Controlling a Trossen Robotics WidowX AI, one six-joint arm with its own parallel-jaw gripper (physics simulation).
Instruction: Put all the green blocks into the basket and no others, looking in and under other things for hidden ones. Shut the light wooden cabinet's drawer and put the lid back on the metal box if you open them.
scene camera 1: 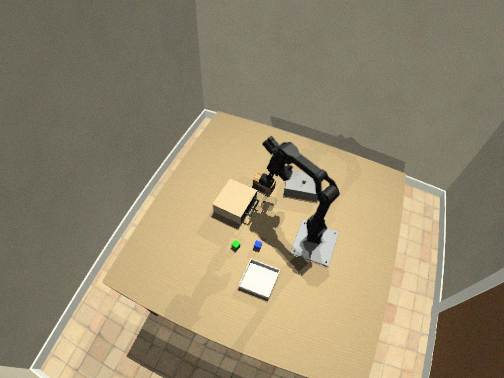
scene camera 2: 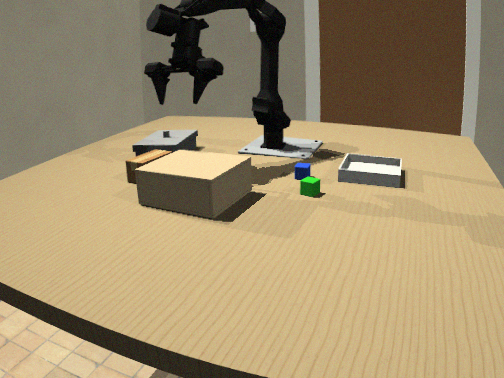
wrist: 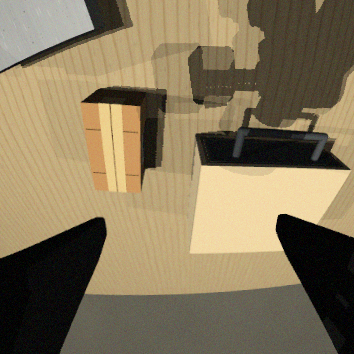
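Note:
A green block (scene camera 1: pixel 236 245) (scene camera 2: pixel 310 186) lies on the table beside a blue block (scene camera 1: pixel 258 244) (scene camera 2: pixel 302 171). The basket (scene camera 1: pixel 259 280) (scene camera 2: pixel 370 178), a low white tray, stands near them and looks empty. The light wooden cabinet (scene camera 1: pixel 235 197) (scene camera 2: pixel 195 165) (wrist: pixel 250 205) has a dark handle (wrist: pixel 282 134) on its front; its drawer looks shut, though the front is in deep shadow. The metal box (scene camera 2: pixel 167 140) (wrist: pixel 40 30) has its grey lid on, with a knob showing in both scene views. My gripper (scene camera 2: pixel 178 103) (wrist: pixel 191 224) is open and empty, high above the table near the cabinet. Any hidden blocks cannot be seen.
An orange-brown striped wooden object (scene camera 1: pixel 264 183) (scene camera 2: pixel 145 165) (wrist: pixel 115 145) stands between the cabinet and the metal box. The arm's grey base plate (scene camera 1: pixel 327 247) (scene camera 2: pixel 300 146) is on the table's far side in the second scene view. The arm's shadow falls beside the cabinet's handle.

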